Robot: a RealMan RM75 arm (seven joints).
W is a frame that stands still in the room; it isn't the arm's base.
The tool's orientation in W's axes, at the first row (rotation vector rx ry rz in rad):
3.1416 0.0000 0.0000
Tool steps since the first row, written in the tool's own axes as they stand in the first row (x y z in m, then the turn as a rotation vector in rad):
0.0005 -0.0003 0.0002 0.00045 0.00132 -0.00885
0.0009 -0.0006 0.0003 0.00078 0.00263 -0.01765
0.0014 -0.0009 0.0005 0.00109 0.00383 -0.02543
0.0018 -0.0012 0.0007 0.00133 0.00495 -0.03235
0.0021 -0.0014 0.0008 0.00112 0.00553 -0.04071
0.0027 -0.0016 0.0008 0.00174 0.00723 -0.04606
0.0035 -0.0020 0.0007 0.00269 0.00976 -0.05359
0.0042 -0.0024 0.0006 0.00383 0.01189 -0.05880
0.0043 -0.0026 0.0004 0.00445 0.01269 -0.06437
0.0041 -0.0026 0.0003 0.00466 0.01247 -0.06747
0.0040 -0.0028 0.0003 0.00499 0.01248 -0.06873
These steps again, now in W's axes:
0.0005 0.0003 -0.0002 0.00045 -0.00132 0.00885
0.0009 0.0006 -0.0003 0.00078 -0.00263 0.01765
0.0014 0.0009 -0.0005 0.00109 -0.00383 0.02543
0.0018 0.0012 -0.0007 0.00133 -0.00495 0.03235
0.0021 0.0014 -0.0008 0.00112 -0.00553 0.04071
0.0027 0.0016 -0.0008 0.00174 -0.00723 0.04606
0.0035 0.0020 -0.0007 0.00269 -0.00976 0.05359
0.0042 0.0024 -0.0006 0.00383 -0.01189 0.05880
0.0043 0.0026 -0.0004 0.00445 -0.01269 0.06437
0.0041 0.0026 -0.0003 0.00466 -0.01247 0.06747
0.0040 0.0028 -0.0003 0.00499 -0.01248 0.06873

